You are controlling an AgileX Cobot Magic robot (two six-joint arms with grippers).
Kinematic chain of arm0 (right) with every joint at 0, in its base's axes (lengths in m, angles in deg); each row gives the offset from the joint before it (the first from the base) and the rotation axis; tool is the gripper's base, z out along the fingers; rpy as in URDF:
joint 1: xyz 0 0 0.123 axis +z
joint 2: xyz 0 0 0 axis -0.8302 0.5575 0
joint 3: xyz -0.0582 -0.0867 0.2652 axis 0.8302 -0.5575 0
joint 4: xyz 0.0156 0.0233 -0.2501 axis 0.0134 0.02 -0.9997
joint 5: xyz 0 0 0 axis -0.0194 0.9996 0.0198
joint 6: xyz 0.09 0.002 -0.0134 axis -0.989 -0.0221 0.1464
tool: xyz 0 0 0 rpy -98.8 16.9 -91.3
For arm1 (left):
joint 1: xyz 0 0 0.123 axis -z
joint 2: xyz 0 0 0 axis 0.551 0.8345 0
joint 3: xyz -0.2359 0.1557 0.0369 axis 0.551 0.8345 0
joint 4: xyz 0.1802 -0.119 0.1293 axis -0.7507 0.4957 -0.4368
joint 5: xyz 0 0 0 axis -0.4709 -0.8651 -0.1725
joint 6: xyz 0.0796 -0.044 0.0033 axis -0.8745 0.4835 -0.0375
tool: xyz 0 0 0 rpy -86.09 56.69 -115.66
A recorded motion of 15 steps. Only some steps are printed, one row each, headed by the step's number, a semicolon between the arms.
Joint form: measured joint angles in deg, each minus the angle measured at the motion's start. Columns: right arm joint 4, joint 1, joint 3, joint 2, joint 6, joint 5; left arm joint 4, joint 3, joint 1, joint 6, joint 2, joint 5.
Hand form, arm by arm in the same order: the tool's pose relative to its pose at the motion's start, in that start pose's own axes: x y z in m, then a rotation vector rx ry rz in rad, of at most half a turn. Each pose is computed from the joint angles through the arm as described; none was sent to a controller.
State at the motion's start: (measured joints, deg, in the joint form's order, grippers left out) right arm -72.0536 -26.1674 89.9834 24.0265 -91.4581 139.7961; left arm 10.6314 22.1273 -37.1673 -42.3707 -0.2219 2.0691
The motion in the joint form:
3: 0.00 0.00 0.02 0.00 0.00 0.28; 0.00 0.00 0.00 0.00 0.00 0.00
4: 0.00 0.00 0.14 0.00 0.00 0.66; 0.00 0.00 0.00 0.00 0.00 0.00
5: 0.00 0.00 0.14 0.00 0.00 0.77; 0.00 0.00 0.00 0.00 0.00 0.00
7: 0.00 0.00 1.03 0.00 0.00 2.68; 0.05 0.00 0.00 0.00 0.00 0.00
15: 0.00 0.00 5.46 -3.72 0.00 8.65; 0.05 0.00 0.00 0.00 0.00 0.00
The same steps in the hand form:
3: 0.0004 -0.0001 -0.0001 0.0014 0.0043 0.0001; 0.0000 0.0000 0.0000 0.0000 0.0000 0.0000
4: 0.0005 -0.0004 -0.0005 0.0031 0.0087 0.0006; 0.0000 0.0000 0.0000 0.0000 0.0000 0.0000
5: 0.0007 -0.0004 -0.0005 0.0037 0.0105 0.0006; 0.0000 0.0000 0.0000 0.0000 0.0000 0.0000
7: 0.0003 -0.0017 -0.0040 0.0113 0.0275 0.0046; 0.0000 0.0000 0.0000 0.0003 0.0000 -0.0008
15: 0.0005 -0.0122 -0.0392 0.0194 -0.0084 0.0419; 0.0000 0.0000 0.0000 0.0003 0.0000 -0.0008

